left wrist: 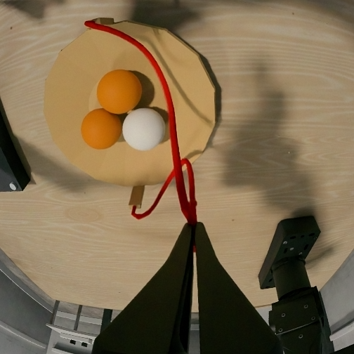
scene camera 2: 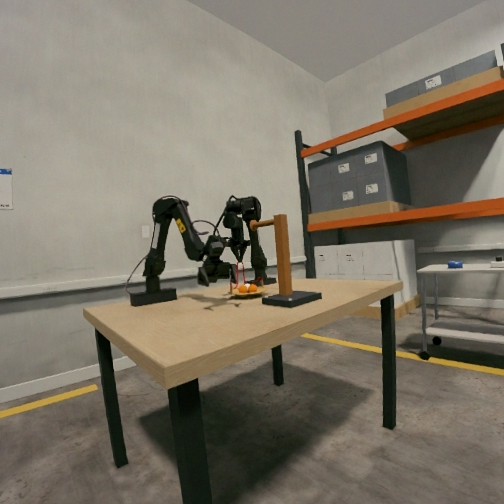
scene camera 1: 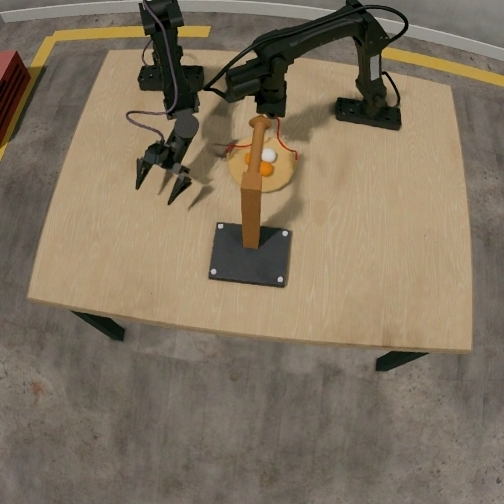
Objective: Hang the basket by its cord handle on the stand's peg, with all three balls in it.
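Note:
The shallow tan basket (scene camera 1: 282, 172) (scene camera 2: 245, 295) (left wrist: 65, 115) sits on the table. A white ball (scene camera 1: 268, 155) (left wrist: 143, 129) and two orange balls (scene camera 1: 266, 169) (left wrist: 119, 91) lie inside it. My left gripper (scene camera 2: 240, 260) (left wrist: 194, 229) is shut on the red cord handle (scene camera 1: 278, 132) (scene camera 2: 243, 274) (left wrist: 170, 105), which rises from the basket to its fingertips. In scene camera 1 those fingertips are hidden. The stand (scene camera 1: 251, 215) (scene camera 2: 283, 255) has a brown peg (scene camera 1: 257, 145) (scene camera 2: 265, 222), which passes over the basket in scene camera 1. My right gripper (scene camera 1: 155, 195) is open and empty, left of the basket there.
The stand's dark base (scene camera 1: 250, 265) (scene camera 2: 300, 299) (left wrist: 7, 170) rests on the wooden table (scene camera 1: 375, 225) (scene camera 2: 200, 340). The right arm's wrist is beside the basket, to its left in both scene views. A storage rack (scene camera 2: 302, 200) and a white cart (scene camera 2: 465, 269) stand beyond the table.

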